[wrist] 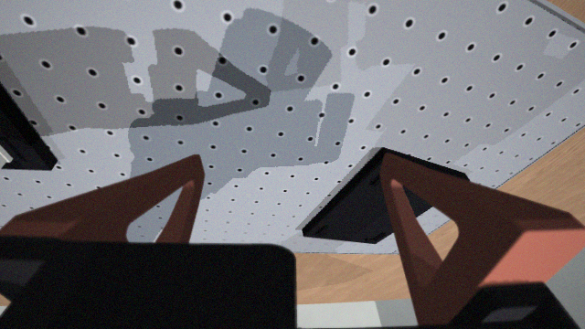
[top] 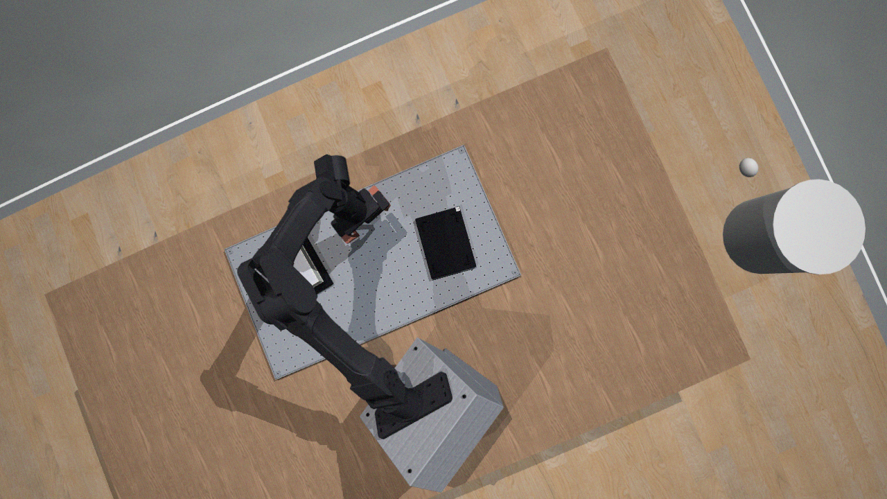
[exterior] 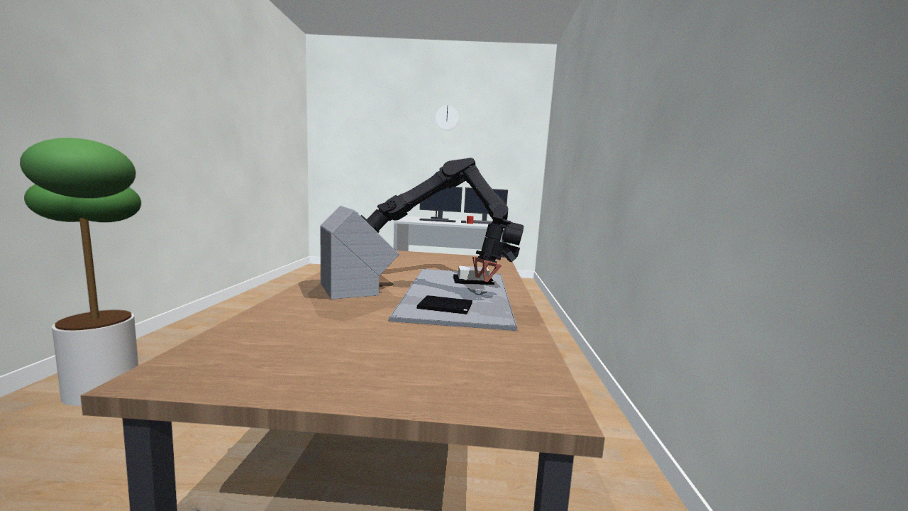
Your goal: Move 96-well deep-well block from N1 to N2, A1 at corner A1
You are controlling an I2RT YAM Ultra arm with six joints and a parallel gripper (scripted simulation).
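Now: the white deep-well block 23 cm to the left of my hand, 5 cm behind it and 4 cm below it.
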